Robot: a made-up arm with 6 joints. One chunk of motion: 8 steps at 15 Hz.
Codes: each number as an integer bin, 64 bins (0 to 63) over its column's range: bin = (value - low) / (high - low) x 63, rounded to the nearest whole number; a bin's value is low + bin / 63 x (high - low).
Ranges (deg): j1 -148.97..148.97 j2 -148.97..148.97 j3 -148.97..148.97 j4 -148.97..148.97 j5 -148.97..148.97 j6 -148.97..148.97
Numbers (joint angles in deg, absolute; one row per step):
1: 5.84 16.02 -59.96 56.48 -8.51 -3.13
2: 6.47 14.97 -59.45 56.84 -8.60 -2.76
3: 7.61 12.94 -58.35 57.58 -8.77 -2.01
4: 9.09 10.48 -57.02 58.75 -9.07 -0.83
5: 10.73 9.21 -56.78 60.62 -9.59 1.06
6: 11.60 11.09 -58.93 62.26 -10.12 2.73
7: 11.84 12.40 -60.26 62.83 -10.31 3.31
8: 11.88 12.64 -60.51 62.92 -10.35 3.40
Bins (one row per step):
1: 33 35 19 43 30 31
2: 33 35 19 44 30 31
3: 33 34 19 44 30 31
4: 33 34 19 44 30 31
5: 34 33 19 44 29 32
6: 34 34 19 45 29 32
7: 34 34 19 45 29 32
8: 34 34 19 45 29 32

